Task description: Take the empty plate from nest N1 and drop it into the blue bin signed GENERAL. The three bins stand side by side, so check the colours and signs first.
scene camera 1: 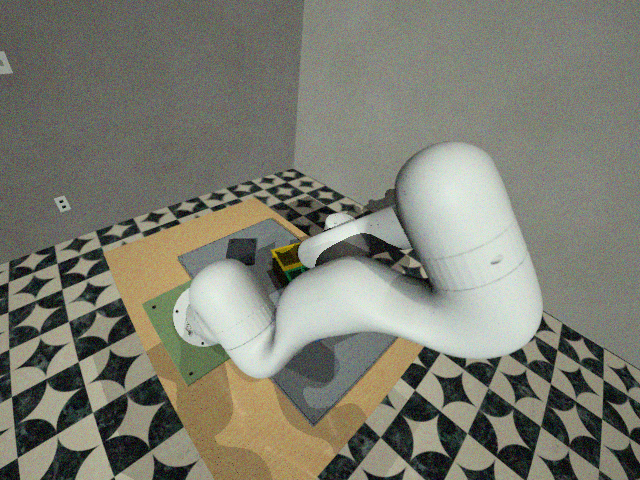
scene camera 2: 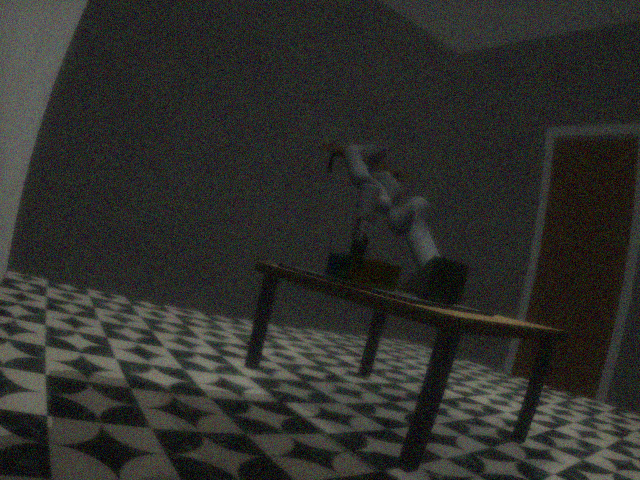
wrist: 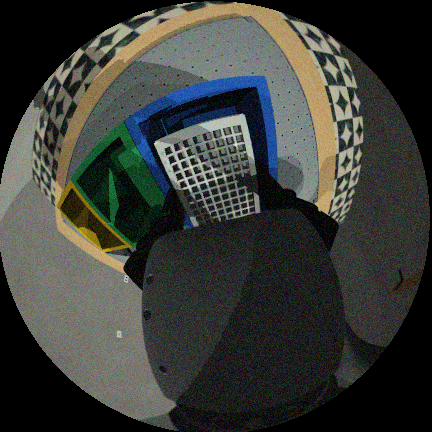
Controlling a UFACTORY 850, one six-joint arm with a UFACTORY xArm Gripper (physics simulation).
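Observation:
My gripper [scene camera 2: 359, 245] [wrist: 217, 187] is shut on a light grey plate [wrist: 215, 170] with a grid of square holes. In the wrist view the plate shows over the blue bin [wrist: 271, 125], inside its rim outline at the upper end. Its near end is hidden by the gripper body. How high it hangs is hard to tell. The green bin [wrist: 142, 187] [scene camera 1: 295, 271] stands directly left of the blue bin, and the yellow bin [wrist: 85, 234] [scene camera 1: 284, 250] is beyond it. No sign lettering is readable. The arm hides the gripper and plate in scene camera 1. Nest N1 cannot be made out.
The bins stand on a grey perforated board [wrist: 215, 45] [scene camera 1: 356, 356] on the wooden table [scene camera 1: 129, 258] [wrist: 328, 165]. A dark square [scene camera 1: 241, 250] lies on the board near the yellow bin. The arm's base is on a green plate [scene camera 1: 165, 315]. Scene camera 2 is very dark.

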